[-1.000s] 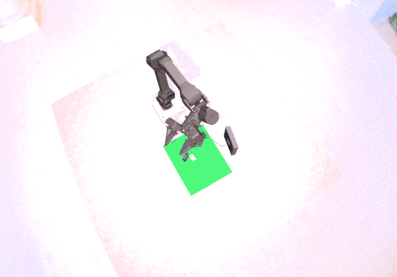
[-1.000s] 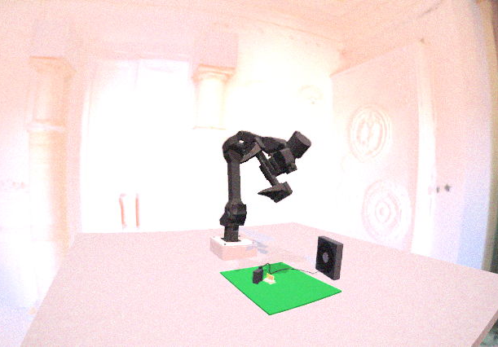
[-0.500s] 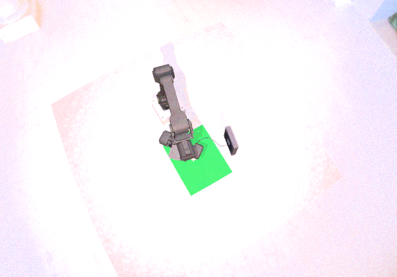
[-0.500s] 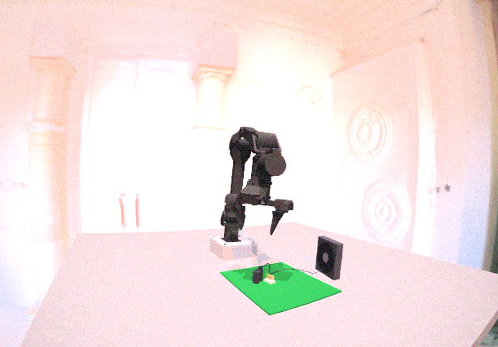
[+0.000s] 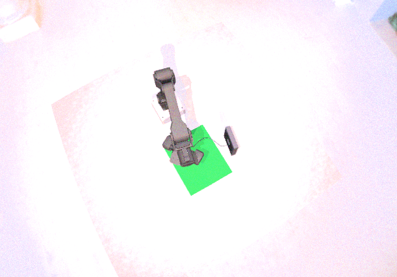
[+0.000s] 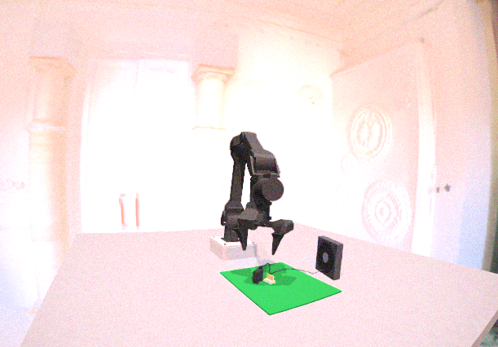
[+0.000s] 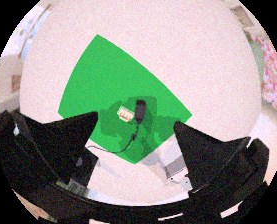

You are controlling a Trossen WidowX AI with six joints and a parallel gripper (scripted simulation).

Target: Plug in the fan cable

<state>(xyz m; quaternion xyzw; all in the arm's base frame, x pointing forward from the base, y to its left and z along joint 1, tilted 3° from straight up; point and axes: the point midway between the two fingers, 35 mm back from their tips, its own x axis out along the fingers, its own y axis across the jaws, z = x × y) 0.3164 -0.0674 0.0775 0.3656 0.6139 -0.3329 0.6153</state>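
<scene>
My gripper tip is 8 cm above the fan cable plug, 1 cm to the right of it and 1 cm past it. From my gripper tip the other things lie so: black fan: 23 cm to the left, 4 cm below, 4 cm ahead; then green board: 12 cm below, 6 cm to the left, 2 cm ahead; then cream four-pin header: 10 cm below, 4 cm to the left.
</scene>
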